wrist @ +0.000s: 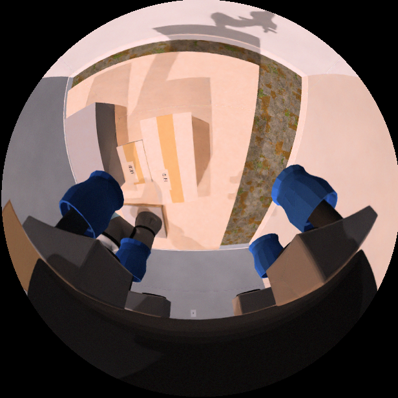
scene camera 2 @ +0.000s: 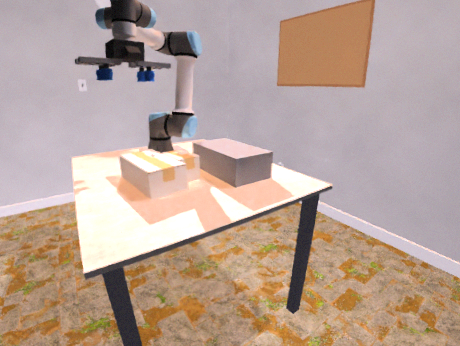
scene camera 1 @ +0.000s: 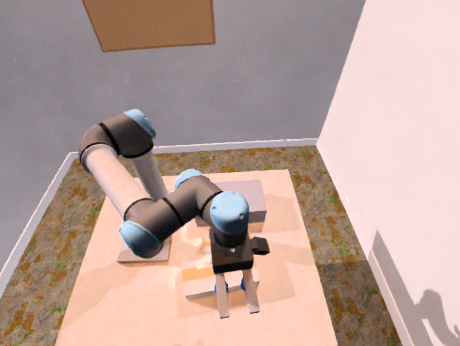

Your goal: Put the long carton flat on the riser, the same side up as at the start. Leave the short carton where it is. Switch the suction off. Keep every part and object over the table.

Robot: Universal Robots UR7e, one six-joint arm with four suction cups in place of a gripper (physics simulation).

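Frame: origin at the arm's base, x ahead, y left, z up, level; metres.
Seen in the pictures: hand, tool point: [scene camera 2: 126, 80].
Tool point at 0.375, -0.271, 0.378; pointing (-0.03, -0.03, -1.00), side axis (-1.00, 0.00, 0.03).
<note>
A point is followed by its place in that frame, as x, y, z.
The long carton [scene camera 1: 200, 288] @(0.248, -0.260, 0.075) [scene camera 2: 137, 175] @(0.384, -0.270, 0.034) [wrist: 184, 155] lies flat on the table, with a tape strip and a label on its top. The short carton [scene camera 2: 194, 171] @(0.420, -0.037, 0.009) [wrist: 143, 162] lies close beside it, between it and the riser; the arm mostly hides it in scene camera 1. The riser [scene camera 1: 247, 194] @(0.521, 0.150, 0.091) [scene camera 2: 253, 170] @(0.604, 0.132, 0.027) [wrist: 82, 145] is a grey block with a bare top. My gripper [scene camera 1: 234, 285] [scene camera 2: 125, 75] @(0.375, -0.271, 0.378) [wrist: 199, 227] is open, its blue suction cups holding nothing. It hangs high above the table, over the long carton's side in scene camera 1.
The table [scene camera 1: 120, 310] @(-0.114, -0.279, -0.029) [scene camera 2: 110, 225] @(0.579, -0.431, -0.029) [wrist: 230, 100] carries the cartons, the riser and the arm's base plate [scene camera 1: 130, 253] @(-0.087, -0.040, 0.004) [wrist: 164, 220]. The base plate is near the cartons' labelled ends. A brown board [scene camera 1: 155, 22] [scene camera 2: 325, 47] hangs on the wall.
</note>
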